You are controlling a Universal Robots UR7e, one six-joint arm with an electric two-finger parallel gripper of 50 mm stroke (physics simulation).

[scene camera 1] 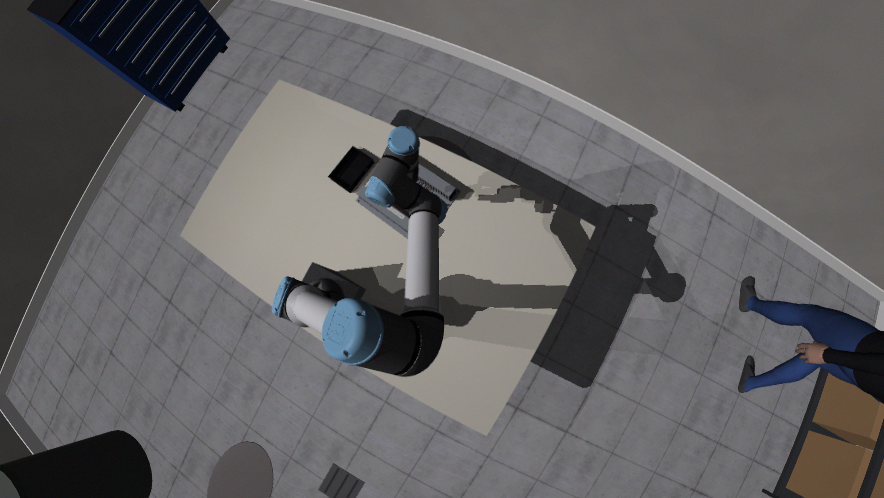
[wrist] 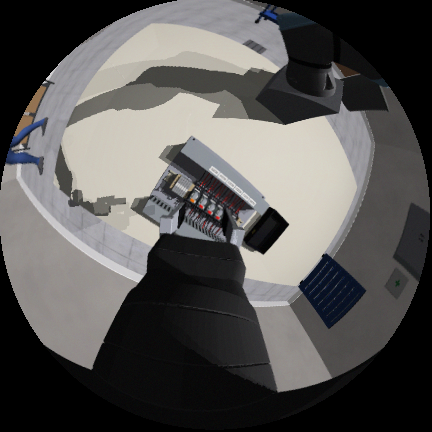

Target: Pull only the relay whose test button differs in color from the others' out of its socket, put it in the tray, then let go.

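Pixels of known places: gripper, fingertip midpoint: (wrist: pixel 203 213); arm's base at its link origin: (wrist: pixel 310 81).
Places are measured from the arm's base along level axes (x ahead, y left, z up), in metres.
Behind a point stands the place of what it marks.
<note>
In the wrist view several relays with clear housings stand in a row in the grey control panel (wrist: pixel 202 155) {x 0.359, y -0.160, z -0.102 m} (scene camera 1: pixel 386 213) {x 0.373, y -0.062, z -0.102 m}. The relay with the orange test button (wrist: pixel 193 198) {x 0.469, y -0.140, z -0.097 m} is at the row's left end; the neighbouring relays (wrist: pixel 210 211) {x 0.487, y -0.084, z -0.095 m} have red buttons. My gripper (wrist: pixel 203 213) {x 0.443, y -0.138, z 0.071 m} is open and empty, with its fingers above the panel's near part; the right finger covers part of the row's right end. Height above the relays is hard to tell. In scene camera 1 the arm hides the gripper and relays. The black tray (wrist: pixel 270 229) {x 0.494, y 0.193, z -0.161 m} (scene camera 1: pixel 353 168) {x 0.514, y 0.167, z -0.161 m} sits beside the panel.
Red wires (wrist: pixel 227 196) {x 0.441, y -0.034, z -0.162 m} and a white label strip (wrist: pixel 232 183) {x 0.395, y -0.058, z -0.101 m} run along the relay row. A wider pale component (wrist: pixel 180 184) {x 0.451, y -0.184, z -0.118 m} stands left of the orange-button relay. Grey terminal blocks (wrist: pixel 200 229) {x 0.561, y -0.082, z -0.126 m} lie on the near side. A person (scene camera 1: pixel 828 327) stands beyond the table.
</note>
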